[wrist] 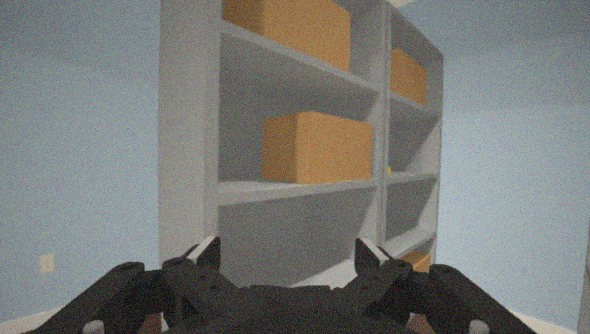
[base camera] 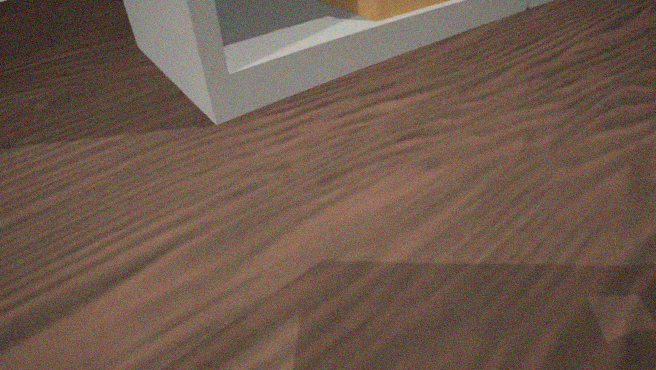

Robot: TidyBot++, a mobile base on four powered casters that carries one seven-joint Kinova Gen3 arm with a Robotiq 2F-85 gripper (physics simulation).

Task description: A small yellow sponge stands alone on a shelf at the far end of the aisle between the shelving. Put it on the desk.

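A sliver of the yellow sponge shows in the wrist view, right of the middle, on a shelf in the farther bay, mostly hidden behind the upright between the bays. The grey shelving stands ahead; in the base camera view its bottom corner shows at the top. My gripper is open and empty, in front of the near bay and well short of the sponge. The desk does not show in either view.
An orange box sits on the near bay's middle shelf, another orange box above it, and a third box in the far bay. An orange box sits on the bottom shelf. Blue walls stand on both sides.
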